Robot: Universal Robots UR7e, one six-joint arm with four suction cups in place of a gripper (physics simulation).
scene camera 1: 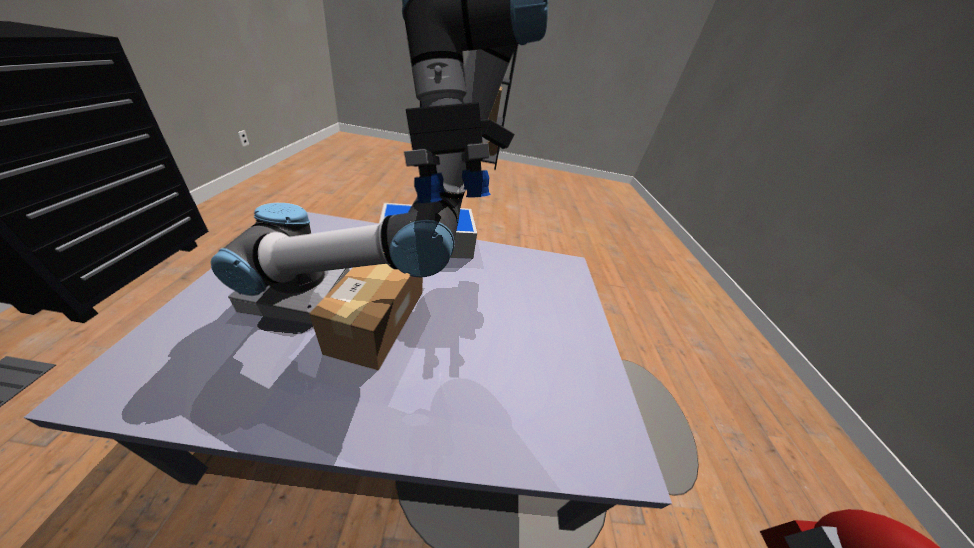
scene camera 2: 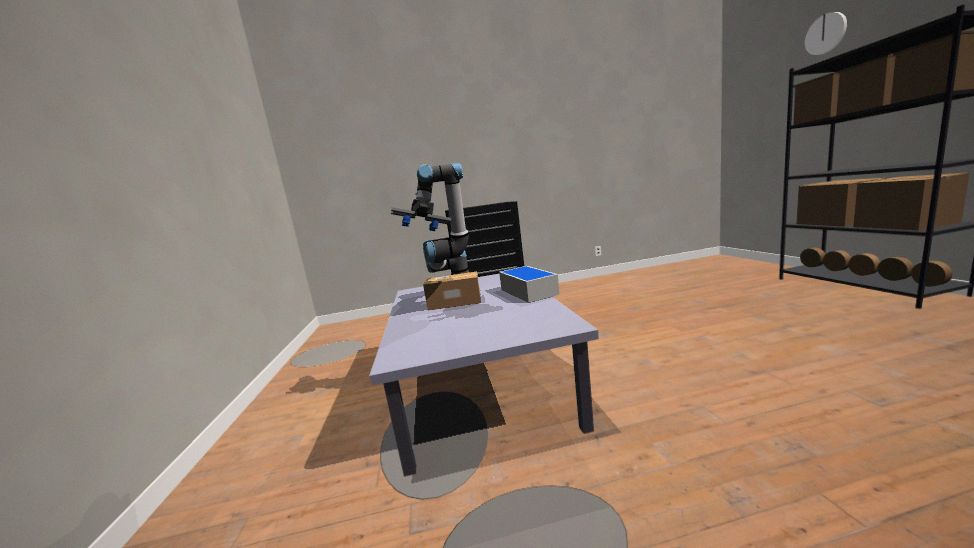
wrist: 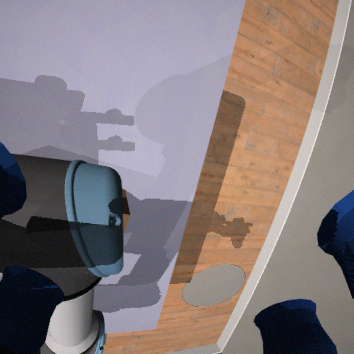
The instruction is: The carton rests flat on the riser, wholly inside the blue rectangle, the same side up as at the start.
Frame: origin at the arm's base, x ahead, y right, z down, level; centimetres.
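Seen in the pictures: hand, its tool point: (scene camera 1: pixel 454 193) (scene camera 2: pixel 419 226) (wrist: pixel 166 269); arm's base, origin of its link: (scene camera 1: pixel 297 275).
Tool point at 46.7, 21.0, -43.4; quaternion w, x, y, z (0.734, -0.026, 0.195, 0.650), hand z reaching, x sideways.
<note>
Offsets run from my tool point to a thing's middle, as dx, dy, dz. "spot": to the spot under its first point. Level surfaces: height alone.
The brown taped carton @(-19.8, -12.8, +41.1) (scene camera 1: pixel 348 339) (scene camera 2: pixel 466 293) lies flat on the table beside the arm's base, white label on top. A sliver of the carton @(spot: -15.9, +3.3, +33.3) (wrist: pixel 126 219) shows past the blue arm joint in the wrist view. The grey riser @(-13.3, -57.2, +42.9) (scene camera 1: pixel 465 244) (scene camera 2: pixel 541 291) stands apart behind the carton in scene camera 1, its top bearing the blue rectangle @(-13.3, -57.2, +36.9) (scene camera 1: pixel 465 219) (scene camera 2: pixel 527 273); the arm hides part of it there. The riser does not show in the wrist view. My gripper (scene camera 1: pixel 452 185) (scene camera 2: pixel 420 222) (wrist: pixel 169 264) is open, its blue cups high above the table and touching nothing.
The arm's lower blue joint (scene camera 1: pixel 422 248) (scene camera 2: pixel 429 254) hangs close above the carton's far end. The arm's base (scene camera 1: pixel 272 306) stands on the table @(dz +48.9) (scene camera 1: pixel 544 340) (scene camera 2: pixel 483 337) beside the carton. A black drawer cabinet (scene camera 1: pixel 88 160) (scene camera 2: pixel 495 239) and a shelf rack (scene camera 2: pixel 786 163) stand off the table.
</note>
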